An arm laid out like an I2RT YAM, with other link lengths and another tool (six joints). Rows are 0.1 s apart.
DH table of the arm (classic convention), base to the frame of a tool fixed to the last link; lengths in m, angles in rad. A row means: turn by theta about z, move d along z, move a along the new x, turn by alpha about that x. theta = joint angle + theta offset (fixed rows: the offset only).
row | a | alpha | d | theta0
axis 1 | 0.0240 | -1.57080 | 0.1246 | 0.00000
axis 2 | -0.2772 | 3.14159 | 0.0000 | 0.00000
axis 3 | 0.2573 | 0.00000 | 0.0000 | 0.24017
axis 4 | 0.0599 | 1.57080 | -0.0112 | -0.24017
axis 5 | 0.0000 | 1.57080 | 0.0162 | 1.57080
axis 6 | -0.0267 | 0.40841 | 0.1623 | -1.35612
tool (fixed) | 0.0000 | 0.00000 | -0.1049 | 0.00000
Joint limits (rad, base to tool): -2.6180..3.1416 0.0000..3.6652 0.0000..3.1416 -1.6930..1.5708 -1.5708..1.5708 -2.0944..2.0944
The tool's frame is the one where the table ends.
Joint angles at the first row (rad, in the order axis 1, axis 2, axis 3, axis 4, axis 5, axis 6):
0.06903 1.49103 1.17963 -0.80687 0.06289 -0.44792
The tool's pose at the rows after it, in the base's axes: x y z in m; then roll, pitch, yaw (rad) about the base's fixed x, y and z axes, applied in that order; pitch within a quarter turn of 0, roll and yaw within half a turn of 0:
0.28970 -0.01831 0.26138 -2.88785 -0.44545 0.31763
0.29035 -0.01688 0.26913 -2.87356 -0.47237 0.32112
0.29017 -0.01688 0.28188 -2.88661 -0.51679 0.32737
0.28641 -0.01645 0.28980 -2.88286 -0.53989 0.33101
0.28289 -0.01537 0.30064 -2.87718 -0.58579 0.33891
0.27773 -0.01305 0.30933 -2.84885 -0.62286 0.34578
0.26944 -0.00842 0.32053 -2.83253 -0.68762 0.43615
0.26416 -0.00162 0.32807 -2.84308 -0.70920 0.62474
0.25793 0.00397 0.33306 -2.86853 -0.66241 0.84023
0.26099 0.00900 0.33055 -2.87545 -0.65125 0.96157
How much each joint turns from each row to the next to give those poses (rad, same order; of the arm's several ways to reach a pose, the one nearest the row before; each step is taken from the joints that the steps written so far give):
0.00000 0.00919 0.02452 0.00001 -0.01831 0.00911
-0.00001 -0.01062 0.02151 -0.00923 -0.02147 0.00008
0.00002 -0.02146 0.02442 0.00000 -0.00010 0.00002
-0.00002 -0.02300 0.00923 -0.01073 -0.01063 -0.00001
0.00002 -0.03066 0.01236 0.00000 -0.01995 0.00001
-0.00001 -0.03083 0.00922 -0.01064 -0.03976 -0.00001
-0.00001 -0.06121 -0.00915 -0.00008 -0.08720 -0.05964
0.00003 -0.03849 -0.00007 -0.04276 -0.11640 -0.14236
-0.00004 -0.01229 0.01840 -0.11196 -0.08326 -0.19488
0.00001 0.01065 0.00000 -0.03243 -0.05376 -0.11197

